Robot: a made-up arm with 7 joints. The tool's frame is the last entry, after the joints.
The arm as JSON. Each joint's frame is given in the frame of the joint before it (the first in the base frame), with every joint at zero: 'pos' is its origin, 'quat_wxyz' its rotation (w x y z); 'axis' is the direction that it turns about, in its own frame. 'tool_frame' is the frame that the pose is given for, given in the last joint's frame.
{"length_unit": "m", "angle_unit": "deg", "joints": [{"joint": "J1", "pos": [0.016, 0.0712, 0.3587], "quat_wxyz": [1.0, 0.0, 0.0, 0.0], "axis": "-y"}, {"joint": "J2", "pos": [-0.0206, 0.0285, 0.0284], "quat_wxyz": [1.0, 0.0, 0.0, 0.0], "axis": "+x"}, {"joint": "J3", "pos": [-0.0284, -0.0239, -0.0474], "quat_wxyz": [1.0, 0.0, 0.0, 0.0], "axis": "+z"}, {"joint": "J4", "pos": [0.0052, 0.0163, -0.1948], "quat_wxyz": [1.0, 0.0, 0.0, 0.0], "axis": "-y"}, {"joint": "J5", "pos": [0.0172, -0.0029, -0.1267], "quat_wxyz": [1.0, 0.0, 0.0, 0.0], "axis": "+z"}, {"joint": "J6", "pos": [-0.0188, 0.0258, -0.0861], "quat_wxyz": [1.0, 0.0, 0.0, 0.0], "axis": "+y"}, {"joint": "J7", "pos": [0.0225, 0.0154, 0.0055], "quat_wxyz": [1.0, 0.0, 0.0, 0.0], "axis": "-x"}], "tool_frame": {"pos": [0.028, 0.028, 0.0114], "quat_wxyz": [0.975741, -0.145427, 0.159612, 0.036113]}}
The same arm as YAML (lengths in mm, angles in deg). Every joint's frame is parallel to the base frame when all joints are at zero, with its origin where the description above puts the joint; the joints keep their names.
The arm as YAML. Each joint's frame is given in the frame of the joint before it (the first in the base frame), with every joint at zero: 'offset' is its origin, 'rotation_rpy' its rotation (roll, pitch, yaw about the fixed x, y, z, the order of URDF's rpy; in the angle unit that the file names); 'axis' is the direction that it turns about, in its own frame. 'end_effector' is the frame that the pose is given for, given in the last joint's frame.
length_unit: mm
angle_unit: deg
chain:
  - id: J1
    offset: [16.0, 71.2, 358.7]
    rotation_rpy: [0.0, 0.0, 0.0]
    axis: "-y"
  - id: J2
    offset: [-20.6, 28.5, 28.4]
    rotation_rpy: [0.0, 0.0, 0.0]
    axis: "+x"
  - id: J3
    offset: [-28.4, -23.9, -47.4]
    rotation_rpy: [0.0, 0.0, 0.0]
    axis: "+z"
  - id: J4
    offset: [5.2, 16.3, -194.8]
    rotation_rpy: [0.0, 0.0, 0.0]
    axis: "-y"
  - id: J5
    offset: [17.2, -2.9, -126.7]
    rotation_rpy: [0.0, 0.0, 0.0]
    axis: "+z"
  - id: J6
    offset: [-18.8, 25.8, -86.1]
    rotation_rpy: [0.0, 0.0, 0.0]
    axis: "+y"
  - id: J7
    offset: [22.5, 15.4, 5.5]
    rotation_rpy: [0.0, 0.0, 0.0]
    axis: "-x"
end_effector:
  offset: [28.0, 28.0, 11.4]
  rotation_rpy: [-16.71, 18.78, 1.46]

